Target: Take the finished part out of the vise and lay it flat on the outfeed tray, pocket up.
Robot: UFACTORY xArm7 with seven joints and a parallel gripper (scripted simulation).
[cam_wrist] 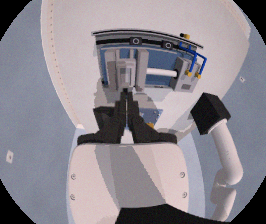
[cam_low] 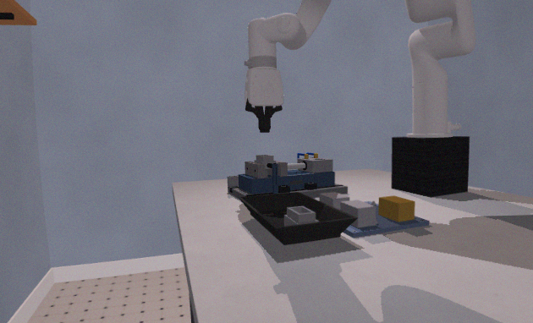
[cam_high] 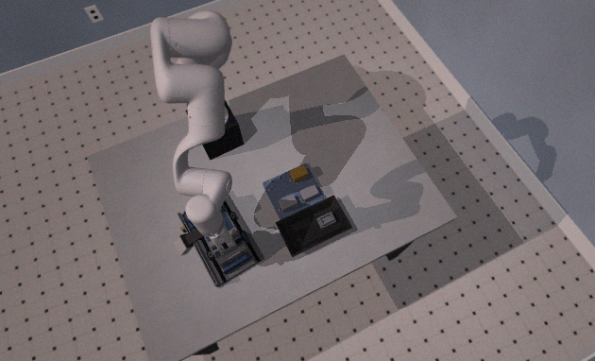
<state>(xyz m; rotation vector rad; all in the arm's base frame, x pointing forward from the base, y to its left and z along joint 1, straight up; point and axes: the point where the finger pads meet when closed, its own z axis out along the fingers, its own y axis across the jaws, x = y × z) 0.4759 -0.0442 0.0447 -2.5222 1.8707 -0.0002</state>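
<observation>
The blue vise lies 160 mm below my hand, 60 mm behind it and 20 mm to the right of it. From my hand the other things lie so: blue plate: 280 mm to the left, 190 mm below, 170 mm behind; then yellow block: 310 mm to the left, 220 mm behind, 170 mm below.
</observation>
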